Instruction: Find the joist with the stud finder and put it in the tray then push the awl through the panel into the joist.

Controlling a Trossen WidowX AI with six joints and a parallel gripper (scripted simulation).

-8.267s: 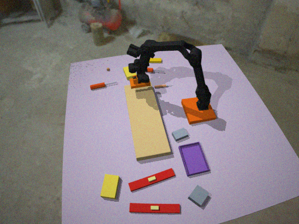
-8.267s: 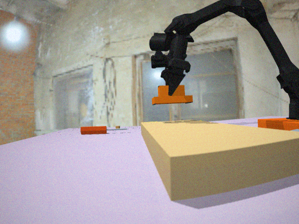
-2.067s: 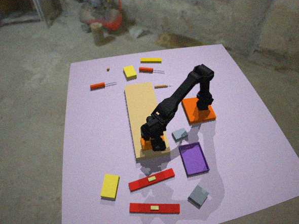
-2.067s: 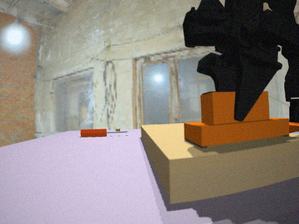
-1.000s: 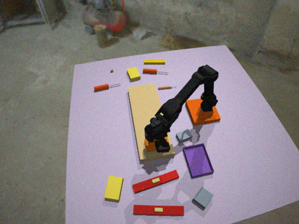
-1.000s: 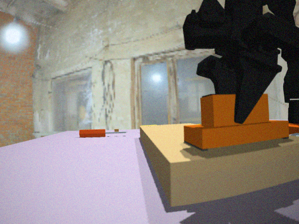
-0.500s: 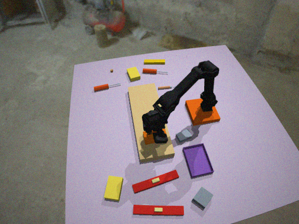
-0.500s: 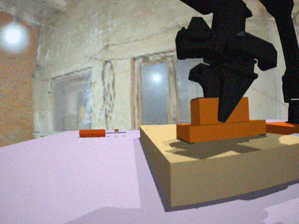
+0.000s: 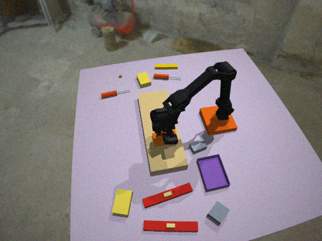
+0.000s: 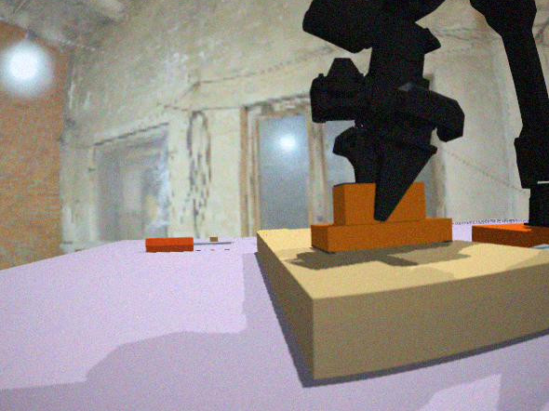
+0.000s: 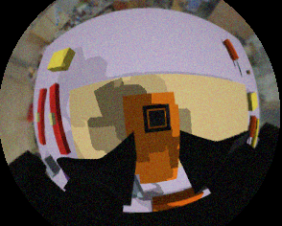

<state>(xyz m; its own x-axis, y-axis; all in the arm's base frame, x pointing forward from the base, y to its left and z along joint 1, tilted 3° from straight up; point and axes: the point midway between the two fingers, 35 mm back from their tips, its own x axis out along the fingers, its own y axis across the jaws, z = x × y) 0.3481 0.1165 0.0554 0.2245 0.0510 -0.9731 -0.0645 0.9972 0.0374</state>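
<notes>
Now: gripper tip 220 mm past the purple tray, 200 mm to the right of it and 50 mm above it. Also, from my gripper tip: awl (340 mm to the right, 160 mm behind, 60 mm below); orange stud finder (20 mm above, 10 mm ahead); dark square indicator (30 mm above, 20 mm ahead).
</notes>
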